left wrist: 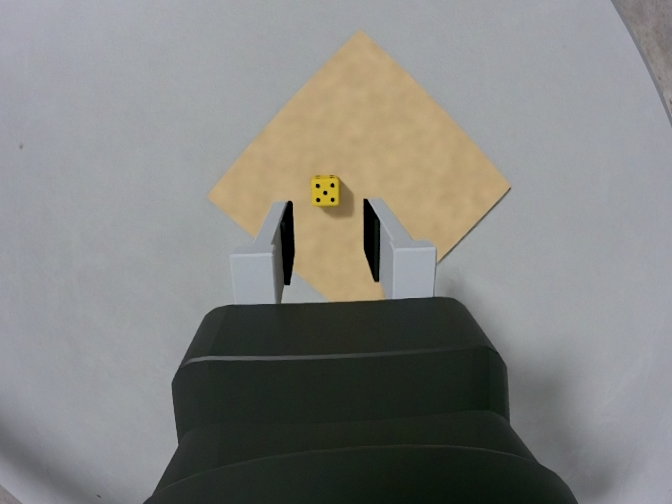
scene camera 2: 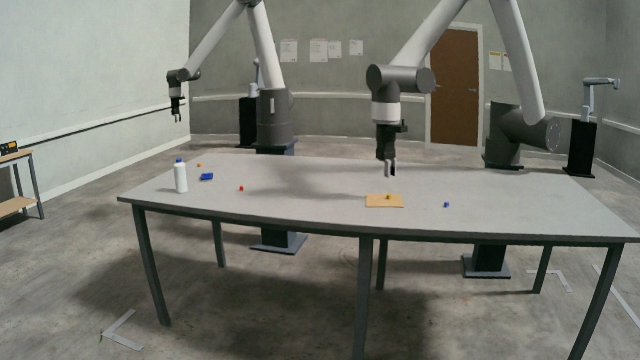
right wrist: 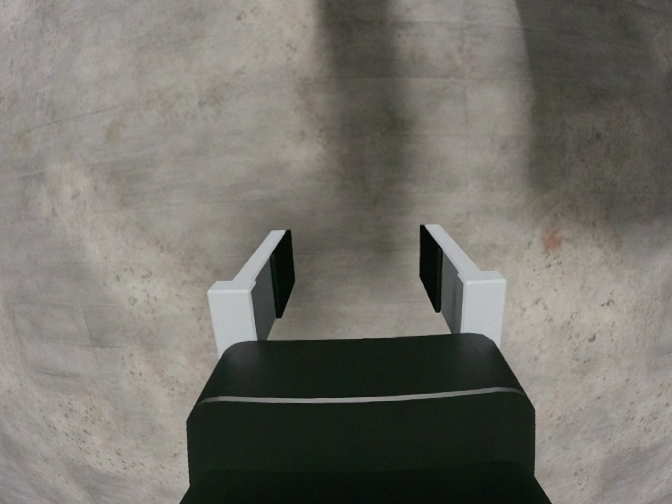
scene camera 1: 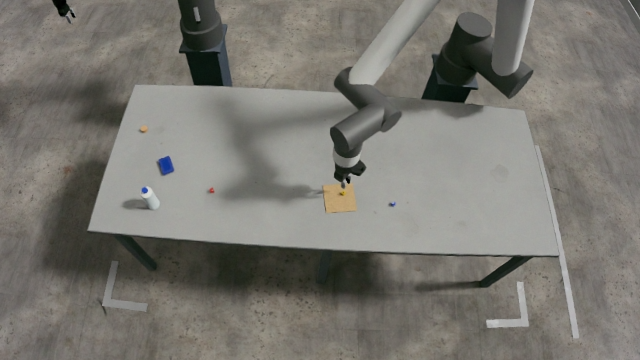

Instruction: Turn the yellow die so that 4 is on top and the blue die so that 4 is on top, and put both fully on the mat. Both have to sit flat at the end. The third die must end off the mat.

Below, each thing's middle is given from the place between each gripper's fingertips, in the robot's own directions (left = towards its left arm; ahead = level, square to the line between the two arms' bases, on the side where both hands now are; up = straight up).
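My left hand (scene camera 2: 389,176): 100 mm above the yellow die (left wrist: 325,189). Tan mat (scene camera 1: 334,202), from my left hand: 10 mm to the right, 20 mm ahead, 110 mm below.
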